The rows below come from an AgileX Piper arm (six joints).
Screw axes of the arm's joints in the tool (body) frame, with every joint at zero. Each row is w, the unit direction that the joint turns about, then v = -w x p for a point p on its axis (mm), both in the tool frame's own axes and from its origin. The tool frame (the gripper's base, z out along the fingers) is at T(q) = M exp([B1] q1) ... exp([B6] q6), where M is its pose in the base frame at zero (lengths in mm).
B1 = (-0.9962, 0, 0.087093, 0.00, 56.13, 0.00)
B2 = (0, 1, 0, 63.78, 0.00, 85.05)
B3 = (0, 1, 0, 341.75, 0.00, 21.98)
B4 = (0, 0, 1, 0.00, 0.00, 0.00)
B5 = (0, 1, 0, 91.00, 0.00, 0.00)
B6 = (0, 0, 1, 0.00, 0.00, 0.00)
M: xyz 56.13 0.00 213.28 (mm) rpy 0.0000 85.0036 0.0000 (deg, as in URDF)
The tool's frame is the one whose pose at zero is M.
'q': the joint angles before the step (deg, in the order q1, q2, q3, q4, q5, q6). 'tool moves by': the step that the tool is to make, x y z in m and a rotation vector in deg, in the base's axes. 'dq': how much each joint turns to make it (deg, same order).
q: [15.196, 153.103, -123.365, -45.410, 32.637, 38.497]
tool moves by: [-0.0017, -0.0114, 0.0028, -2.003, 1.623, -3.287]
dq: [-0.661, -0.439, 0.030, -0.757, 3.902, 0.565]
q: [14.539, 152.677, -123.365, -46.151, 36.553, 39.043]
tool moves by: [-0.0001, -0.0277, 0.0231, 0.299, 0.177, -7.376]
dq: [-2.374, -2.651, -0.007, 0.847, 5.131, 1.820]
